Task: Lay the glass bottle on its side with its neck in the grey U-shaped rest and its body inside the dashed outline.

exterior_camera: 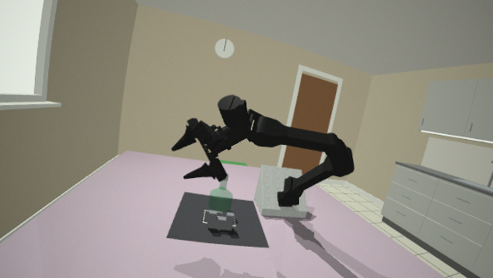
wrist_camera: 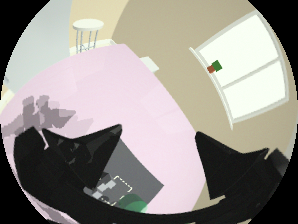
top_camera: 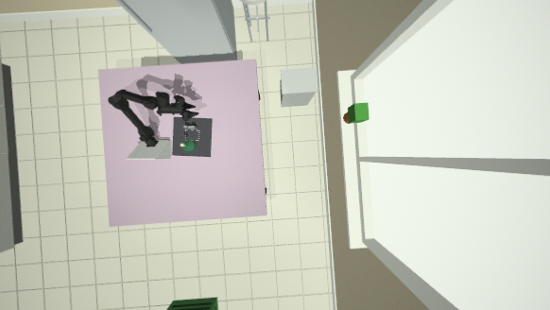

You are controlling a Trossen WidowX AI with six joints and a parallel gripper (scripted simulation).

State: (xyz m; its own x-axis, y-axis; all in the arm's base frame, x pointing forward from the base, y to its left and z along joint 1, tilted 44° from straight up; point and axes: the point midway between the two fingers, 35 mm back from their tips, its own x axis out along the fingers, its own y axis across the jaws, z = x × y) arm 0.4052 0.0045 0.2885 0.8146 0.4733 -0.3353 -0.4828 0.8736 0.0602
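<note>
My gripper tip is now 160 mm past the green glass bottle, 230 mm to the left of it and 150 mm above it. Round my gripper tip: dark mat 160 mm behind, 150 mm to the right, 240 mm below.
</note>
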